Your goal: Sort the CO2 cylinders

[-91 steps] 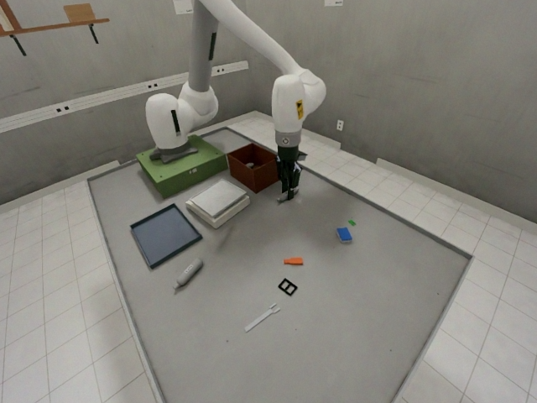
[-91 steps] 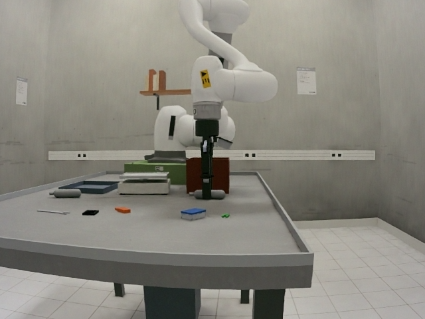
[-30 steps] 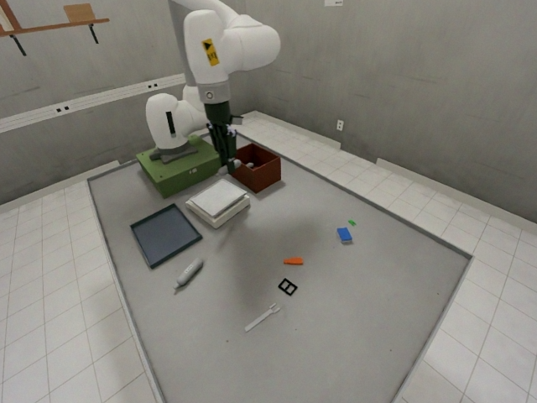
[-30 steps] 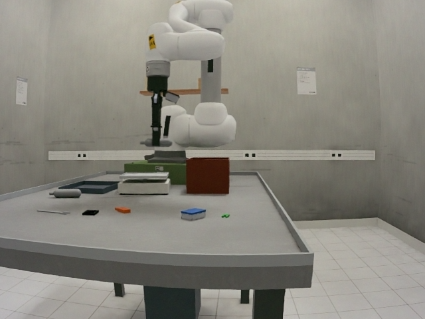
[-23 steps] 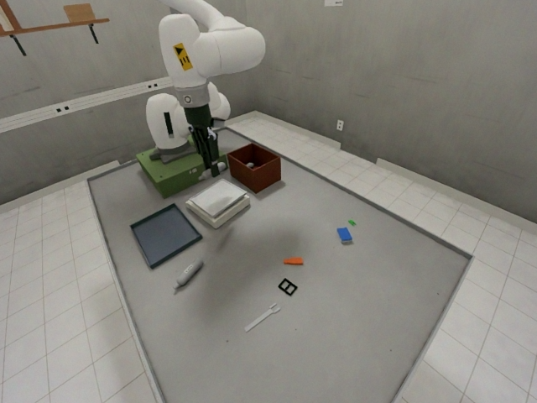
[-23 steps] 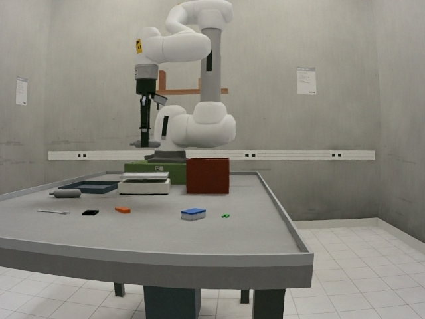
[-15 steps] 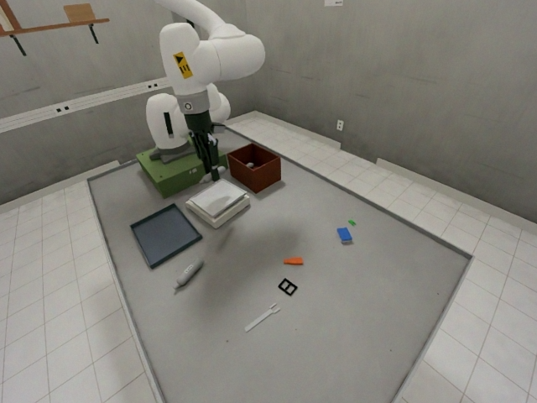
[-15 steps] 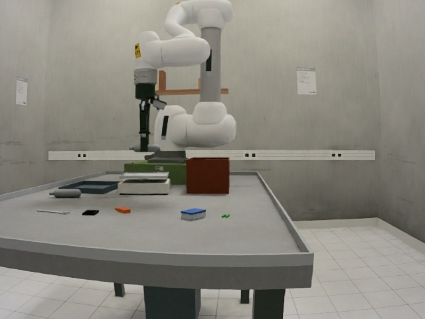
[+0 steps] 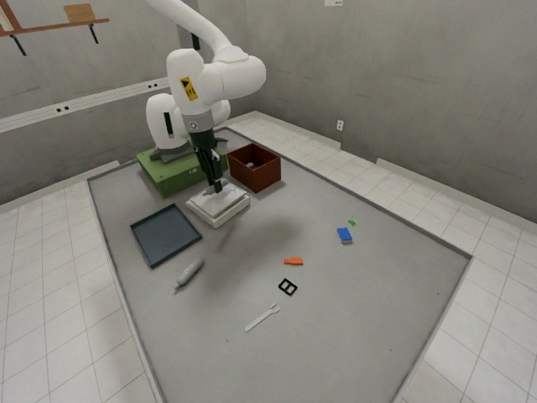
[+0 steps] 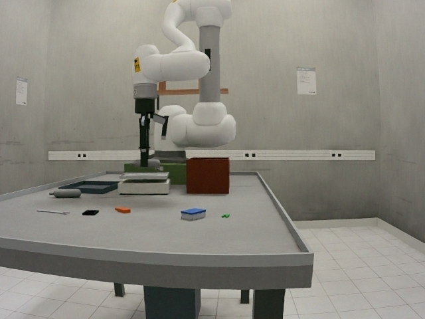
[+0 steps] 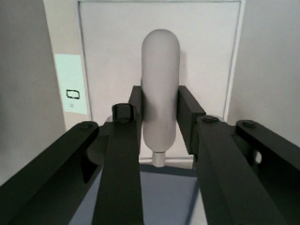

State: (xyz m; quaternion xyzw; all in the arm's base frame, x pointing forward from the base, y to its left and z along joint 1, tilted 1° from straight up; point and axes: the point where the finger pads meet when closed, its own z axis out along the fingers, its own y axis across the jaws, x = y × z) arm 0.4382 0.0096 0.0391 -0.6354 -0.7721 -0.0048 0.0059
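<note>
Now: the scale plate 7 cm below my hand. From my hand the other things lie so: white scale (9 cm below, 1 cm behind); red-brown scrap bin (23 cm to the left, 9 cm below, 8 cm behind); dark blue tray (23 cm to the right, 12 cm below, 1 cm behind).
</note>
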